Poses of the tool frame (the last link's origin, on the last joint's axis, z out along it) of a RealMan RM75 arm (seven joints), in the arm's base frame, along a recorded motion.
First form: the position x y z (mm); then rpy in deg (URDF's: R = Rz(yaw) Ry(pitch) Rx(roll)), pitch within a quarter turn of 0, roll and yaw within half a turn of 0.
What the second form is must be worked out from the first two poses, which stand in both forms.
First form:
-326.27, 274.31, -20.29, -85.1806, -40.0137, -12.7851
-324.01, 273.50, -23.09, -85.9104, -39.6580, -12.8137
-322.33, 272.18, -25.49, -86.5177, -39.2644, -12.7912
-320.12, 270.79, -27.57, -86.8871, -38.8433, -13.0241
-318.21, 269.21, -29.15, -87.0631, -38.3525, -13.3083
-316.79, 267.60, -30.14, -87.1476, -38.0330, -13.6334
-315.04, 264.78, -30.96, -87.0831, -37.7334, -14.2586
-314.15, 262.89, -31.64, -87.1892, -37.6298, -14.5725
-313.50, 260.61, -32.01, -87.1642, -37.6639, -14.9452
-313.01, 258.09, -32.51, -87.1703, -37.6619, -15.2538
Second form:
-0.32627, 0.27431, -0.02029, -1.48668, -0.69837, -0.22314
-0.32401, 0.27350, -0.02309, -1.49942, -0.69216, -0.22364
-0.32233, 0.27218, -0.02549, -1.51002, -0.68529, -0.22325
-0.32012, 0.27079, -0.02757, -1.51647, -0.67794, -0.22731
-0.31821, 0.26921, -0.02915, -1.51954, -0.66938, -0.23227
-0.31679, 0.26760, -0.03014, -1.52101, -0.66380, -0.23795
-0.31504, 0.26478, -0.03096, -1.51989, -0.65857, -0.24886
-0.31415, 0.26289, -0.03164, -1.52174, -0.65676, -0.25434
-0.31350, 0.26061, -0.03201, -1.52130, -0.65736, -0.26084
-0.31301, 0.25809, -0.03251, -1.52141, -0.65732, -0.26623

